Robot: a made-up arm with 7 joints. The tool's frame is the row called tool.
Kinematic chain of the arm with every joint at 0, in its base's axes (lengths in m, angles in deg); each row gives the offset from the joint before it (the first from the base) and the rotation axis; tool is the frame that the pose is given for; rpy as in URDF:
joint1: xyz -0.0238 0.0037 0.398 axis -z
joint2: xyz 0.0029 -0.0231 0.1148 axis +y
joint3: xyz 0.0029 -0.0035 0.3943 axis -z
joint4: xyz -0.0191 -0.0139 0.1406 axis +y
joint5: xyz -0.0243 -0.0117 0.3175 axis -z
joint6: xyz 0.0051 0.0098 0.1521 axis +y
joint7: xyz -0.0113 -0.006 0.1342 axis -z
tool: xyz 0.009 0.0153 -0.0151 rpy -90 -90 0
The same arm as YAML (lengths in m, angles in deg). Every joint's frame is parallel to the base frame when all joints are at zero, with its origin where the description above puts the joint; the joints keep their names.
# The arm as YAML. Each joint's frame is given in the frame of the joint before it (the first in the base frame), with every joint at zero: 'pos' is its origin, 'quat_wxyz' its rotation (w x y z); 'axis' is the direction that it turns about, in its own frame. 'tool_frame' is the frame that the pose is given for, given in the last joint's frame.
length_unit: m
angle_unit: deg
joints:
  - joint: joint1
    pos: [-0.0238, 0.0037, 0.398]
    quat_wxyz: [1.0, 0.0, 0.0, 0.0]
    axis: "-z"
  - joint: joint2
    pos: [0.0029, -0.0231, 0.1148]
    quat_wxyz: [1.0, 0.0, 0.0, 0.0]
    axis: "+y"
  - joint: joint3
    pos: [0.0029, -0.0035, 0.3943]
    quat_wxyz: [1.0, 0.0, 0.0, 0.0]
    axis: "-z"
  - joint: joint4
    pos: [-0.0191, -0.0139, 0.1406]
    quat_wxyz: [1.0, 0.0, 0.0, 0.0]
    axis: "+y"
  - joint: joint5
    pos: [-0.0243, -0.0117, 0.3175]
    quat_wxyz: [1.0, 0.0, 0.0, 0.0]
    axis: "-z"
  - joint: joint6
    pos: [0.0051, 0.0098, 0.1521]
    quat_wxyz: [1.0, 0.0, 0.0, 0.0]
    axis: "+y"
  - joint: joint7
    pos: [-0.0113, -0.006, 0.1342]
    quat_wxyz: [1.0, 0.0, 0.0, 0.0]
    axis: "-z"
tool_frame:
  pos: [0.009, 0.0153, -0.0151]
  quat_wxyz: [0.5, -0.5, -0.5, -0.5]

